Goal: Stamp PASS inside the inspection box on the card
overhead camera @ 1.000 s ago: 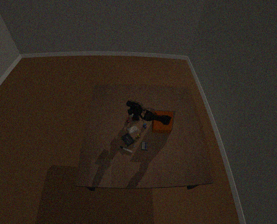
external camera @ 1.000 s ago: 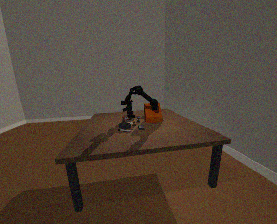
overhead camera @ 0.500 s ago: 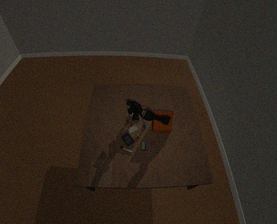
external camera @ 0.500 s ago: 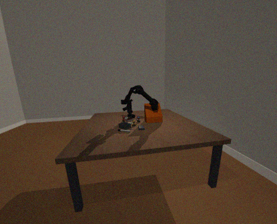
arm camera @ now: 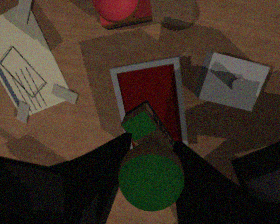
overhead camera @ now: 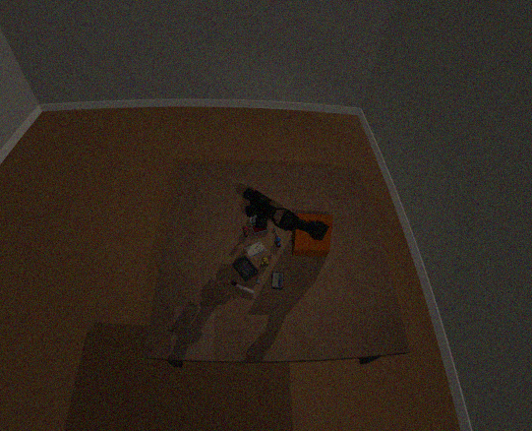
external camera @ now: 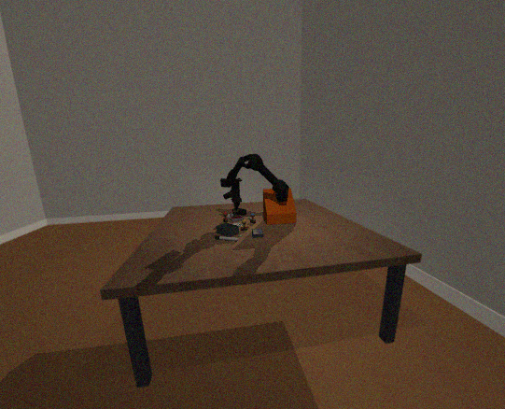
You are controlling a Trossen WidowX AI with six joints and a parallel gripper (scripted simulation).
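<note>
My gripper tip is now 140 mm to the right of the white card, 80 mm above it and 30 mm short of it. Round my gripper tip: green-knobbed stamp right at my gripper tip; red ink pad 70 mm below; red-knobbed stamp 80 mm ahead, 50 mm below, 30 mm to the left.
</note>
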